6 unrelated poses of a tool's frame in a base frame.
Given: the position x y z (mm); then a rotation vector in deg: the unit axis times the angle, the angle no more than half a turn.
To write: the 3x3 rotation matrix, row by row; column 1 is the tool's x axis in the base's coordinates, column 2 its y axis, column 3 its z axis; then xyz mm. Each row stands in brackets. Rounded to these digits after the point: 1 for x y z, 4 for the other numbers.
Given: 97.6, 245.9, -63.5, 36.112, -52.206, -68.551
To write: [[0.0985, 0.5035, -0.8583], [-0.9613, 0.2711, 0.0487], [0.2572, 0.8203, 0.5108]], [97.6, 245.9, -63.5]
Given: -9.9, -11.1, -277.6, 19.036, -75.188, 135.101
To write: [[-0.8834, -0.4685, 0.0046], [0.2430, -0.4666, -0.8504], [0.4006, -0.7502, 0.5261]], [-9.9, -11.1, -277.6]
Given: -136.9, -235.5, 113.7, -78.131, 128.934, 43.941
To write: [[-0.4452, -0.8938, 0.0530], [-0.6755, 0.3741, 0.6354], [-0.5878, 0.2471, -0.7703]], [-136.9, -235.5, 113.7]
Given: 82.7, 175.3, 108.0, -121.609, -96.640, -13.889
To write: [[0.2502, 0.9608, -0.1197], [0.8882, -0.1785, 0.4234], [0.3854, -0.2122, -0.8980]], [82.7, 175.3, 108.0]
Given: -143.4, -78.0, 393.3, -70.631, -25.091, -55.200
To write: [[0.5529, 0.8077, 0.2050], [-0.3766, 0.0227, 0.9261], [0.7433, -0.5892, 0.3167]], [-143.4, -78.0, 393.3]
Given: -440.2, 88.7, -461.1, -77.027, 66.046, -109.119
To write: [[-0.3609, -0.0484, 0.9313], [-0.8027, -0.4923, -0.3366], [0.4748, -0.8691, 0.1388]], [-440.2, 88.7, -461.1]
